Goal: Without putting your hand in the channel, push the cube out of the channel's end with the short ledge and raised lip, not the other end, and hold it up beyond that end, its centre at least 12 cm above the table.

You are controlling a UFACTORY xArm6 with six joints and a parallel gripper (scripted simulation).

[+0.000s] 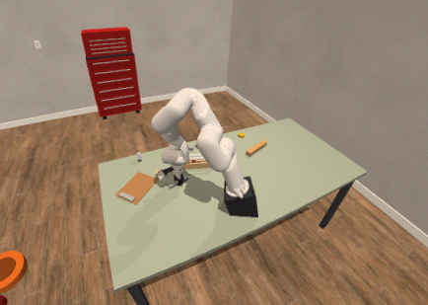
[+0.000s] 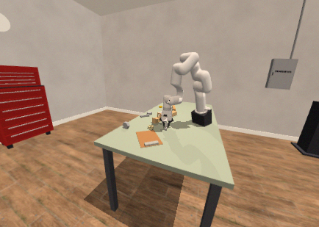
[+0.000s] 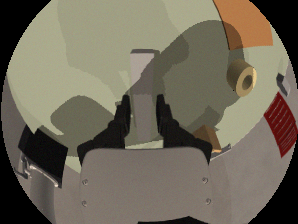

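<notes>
The thin grey rod is 1 cm below my hand. From my hand the other things lie so: red cube: 13 cm to the right, 13 cm ahead, 3 cm above; then grey tool: 34 cm ahead, 13 cm to the right, 1 cm below; then wooden channel: 18 cm to the right, 12 cm ahead, 3 cm above.
</notes>
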